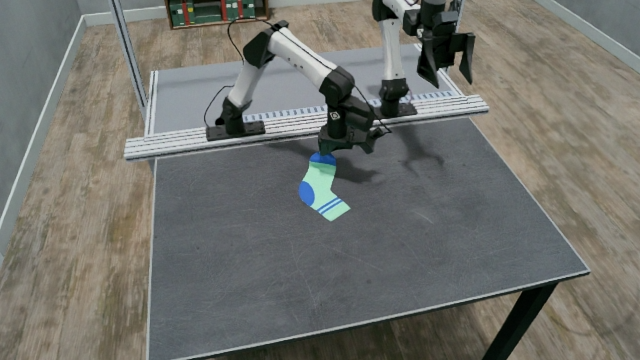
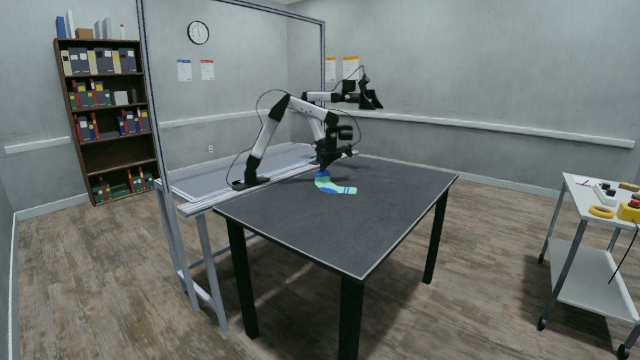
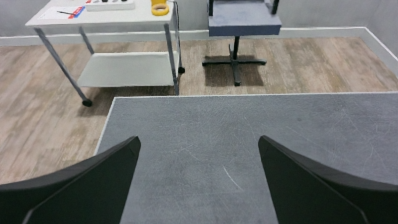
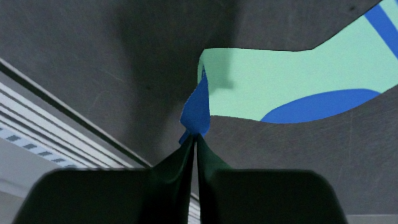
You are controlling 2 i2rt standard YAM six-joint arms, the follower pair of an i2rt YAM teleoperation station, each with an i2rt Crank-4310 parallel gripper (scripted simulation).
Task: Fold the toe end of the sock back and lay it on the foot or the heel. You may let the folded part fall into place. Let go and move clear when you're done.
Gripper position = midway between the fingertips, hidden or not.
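Observation:
There's a mint-green sock (image 1: 314, 190), and it's in image 4 as well (image 4: 271, 86). The left gripper (image 1: 455, 85) shows in another picture too, at (image 3: 199, 138). As for the right gripper (image 1: 322, 155), you'd also find it at (image 4: 195, 136).

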